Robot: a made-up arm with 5 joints.
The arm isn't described. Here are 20 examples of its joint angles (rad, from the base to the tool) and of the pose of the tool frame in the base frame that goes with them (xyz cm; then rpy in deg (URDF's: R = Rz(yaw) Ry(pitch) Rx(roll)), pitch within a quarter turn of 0, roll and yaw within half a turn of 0).
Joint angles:
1: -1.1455 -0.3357 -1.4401 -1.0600 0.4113
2: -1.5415 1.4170 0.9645 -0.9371 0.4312
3: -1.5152 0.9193 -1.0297 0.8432 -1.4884
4: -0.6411 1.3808 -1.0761 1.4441 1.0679
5: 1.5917 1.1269 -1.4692 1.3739 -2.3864
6: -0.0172 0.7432 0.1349 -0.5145 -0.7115
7: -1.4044 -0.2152 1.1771 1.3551 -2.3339
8: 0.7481 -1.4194 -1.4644 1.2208 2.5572
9: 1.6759 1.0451 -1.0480 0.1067 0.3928
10: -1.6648 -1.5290 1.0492 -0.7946 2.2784
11: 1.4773 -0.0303 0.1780 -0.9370 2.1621
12: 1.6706 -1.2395 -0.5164 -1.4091 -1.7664
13: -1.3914 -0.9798 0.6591 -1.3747 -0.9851
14: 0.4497 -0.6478 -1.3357 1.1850 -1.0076
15: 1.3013 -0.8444 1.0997 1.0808 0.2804
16: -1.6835 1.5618 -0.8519 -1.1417 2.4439
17: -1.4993 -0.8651 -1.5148 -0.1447 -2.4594
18: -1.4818 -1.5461 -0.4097 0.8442 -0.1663
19: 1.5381 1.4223 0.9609 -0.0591 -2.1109
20: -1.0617 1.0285 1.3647 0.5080 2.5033
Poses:
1: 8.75 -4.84 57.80 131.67 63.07 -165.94
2: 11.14 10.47 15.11 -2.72 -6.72 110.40
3: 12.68 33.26 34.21 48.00 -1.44 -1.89
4: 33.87 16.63 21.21 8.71 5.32 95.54
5: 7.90 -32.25 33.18 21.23 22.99 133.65
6: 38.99 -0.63 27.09 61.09 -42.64 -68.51
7: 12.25 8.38 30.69 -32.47 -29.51 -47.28
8: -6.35 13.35 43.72 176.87 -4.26 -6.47
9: 4.86 -35.11 34.24 -72.84 -69.44 -22.15
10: 10.52 3.38 45.47 -166.43 10.30 148.86
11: 10.76 -23.37 46.47 -139.65 21.33 -17.82
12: 10.09 15.28 49.82 -88.62 -13.99 173.95
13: 11.87 5.64 50.31 -173.86 3.65 -40.85
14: 6.83 0.13 58.07 139.70 -20.08 -137.81
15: 11.22 -9.75 34.13 -3.14 -13.08 -60.92
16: 7.17 32.40 21.74 -124.16 41.82 162.11
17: 9.60 -17.19 52.93 -140.15 -41.10 34.13
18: 9.79 -11.71 50.03 173.98 -25.66 -81.41
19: 8.77 -6.23 16.44 -37.95 -22.33 155.90
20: 12.65 2.97 24.56 68.87 -48.67 167.02
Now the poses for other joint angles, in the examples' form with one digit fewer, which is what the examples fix.
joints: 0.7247 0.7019 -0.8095 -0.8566 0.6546
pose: 32.1 -21.4 44.7 -158.4 -27.9 98.3
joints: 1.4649 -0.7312 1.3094 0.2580 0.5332
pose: 9.8 -12.1 32.5 -22.8 -36.4 -48.6
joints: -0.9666 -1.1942 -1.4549 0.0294 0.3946
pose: -2.1 -19.1 46.5 149.5 54.6 -160.5
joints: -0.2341 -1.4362 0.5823 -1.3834 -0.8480
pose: 6.0 -2.0 49.3 -148.4 22.7 -108.7
